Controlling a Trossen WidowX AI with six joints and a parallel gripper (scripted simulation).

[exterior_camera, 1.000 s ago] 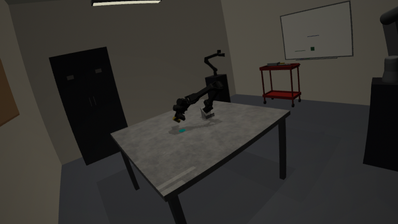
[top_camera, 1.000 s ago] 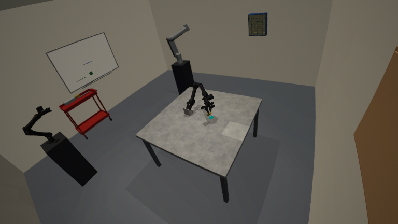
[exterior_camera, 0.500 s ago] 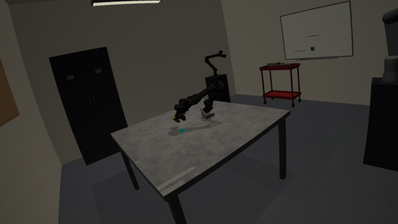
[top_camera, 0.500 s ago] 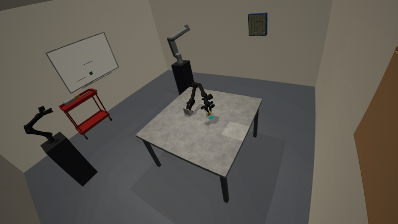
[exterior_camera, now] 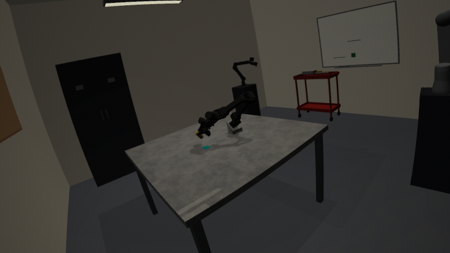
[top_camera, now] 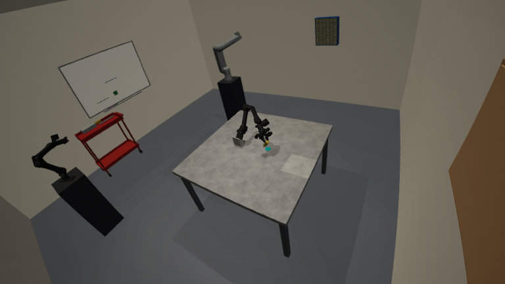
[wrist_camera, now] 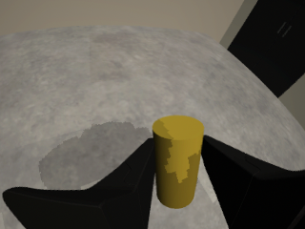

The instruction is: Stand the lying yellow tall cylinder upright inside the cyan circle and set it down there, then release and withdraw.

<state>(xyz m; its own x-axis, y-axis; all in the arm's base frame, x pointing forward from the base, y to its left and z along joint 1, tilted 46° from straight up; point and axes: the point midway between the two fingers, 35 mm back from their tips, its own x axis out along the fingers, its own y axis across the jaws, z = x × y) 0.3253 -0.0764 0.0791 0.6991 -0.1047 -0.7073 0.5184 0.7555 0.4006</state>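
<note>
Now: the cyan circle 12 cm below my gripper tip, 4 cm to the left of it and 2 cm behind it. From my gripper tip the other things lie so: yellow tall cylinder (2 cm below, 1 cm behind).
</note>
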